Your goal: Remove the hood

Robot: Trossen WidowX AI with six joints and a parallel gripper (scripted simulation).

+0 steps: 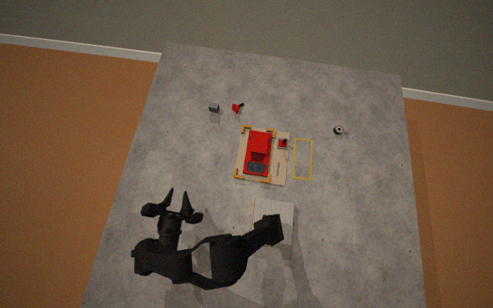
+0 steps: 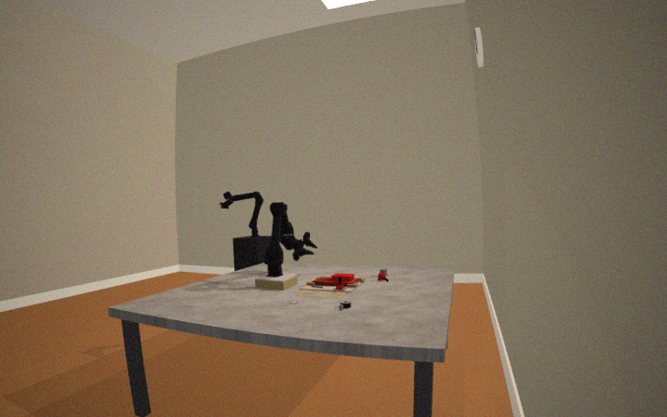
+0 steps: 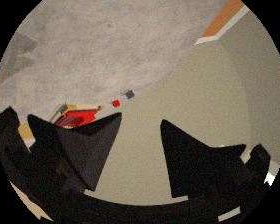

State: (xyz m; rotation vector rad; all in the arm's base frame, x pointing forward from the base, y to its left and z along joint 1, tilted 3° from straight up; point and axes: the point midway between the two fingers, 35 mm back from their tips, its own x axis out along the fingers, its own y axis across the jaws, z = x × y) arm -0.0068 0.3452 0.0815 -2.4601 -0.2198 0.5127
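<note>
Right now the red hood is 290 mm ahead of my gripper tip, 230 mm to the right of it and 90 mm below it. Also, from my gripper tip: black-and-white round part: 570 mm to the right, 480 mm ahead, 120 mm below.
</note>
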